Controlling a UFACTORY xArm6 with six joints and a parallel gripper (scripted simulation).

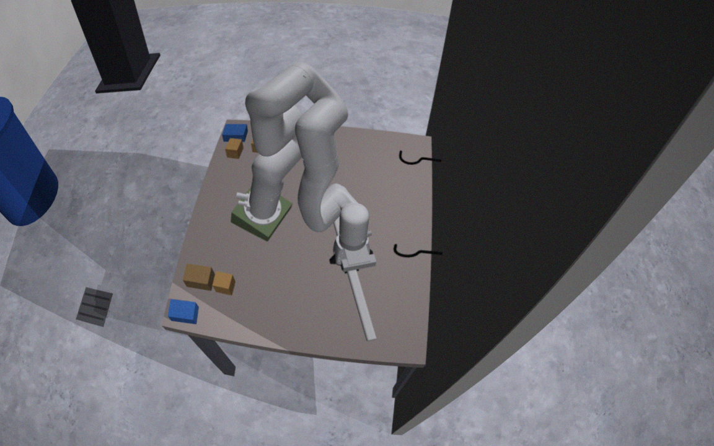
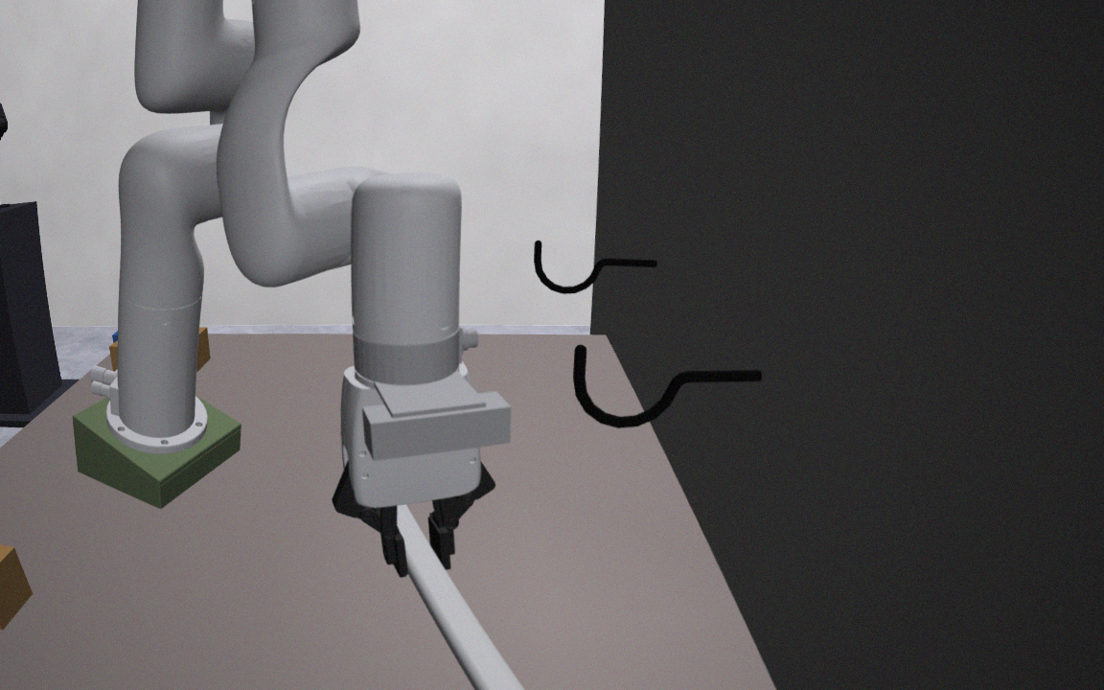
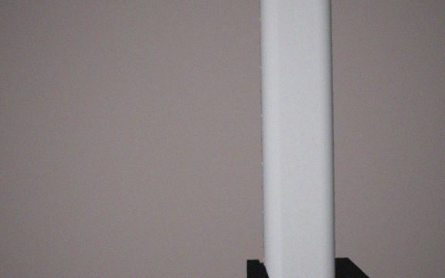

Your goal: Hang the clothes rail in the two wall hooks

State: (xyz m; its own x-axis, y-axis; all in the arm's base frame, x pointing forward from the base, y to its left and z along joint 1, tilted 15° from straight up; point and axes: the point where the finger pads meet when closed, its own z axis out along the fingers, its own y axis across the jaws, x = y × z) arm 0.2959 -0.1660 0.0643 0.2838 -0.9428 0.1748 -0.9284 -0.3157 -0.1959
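Now: hand 1 cm above the clothes rail. Also, from my hand: dark wall panel 40 cm above, 28 cm ahead, 14 cm to the left.
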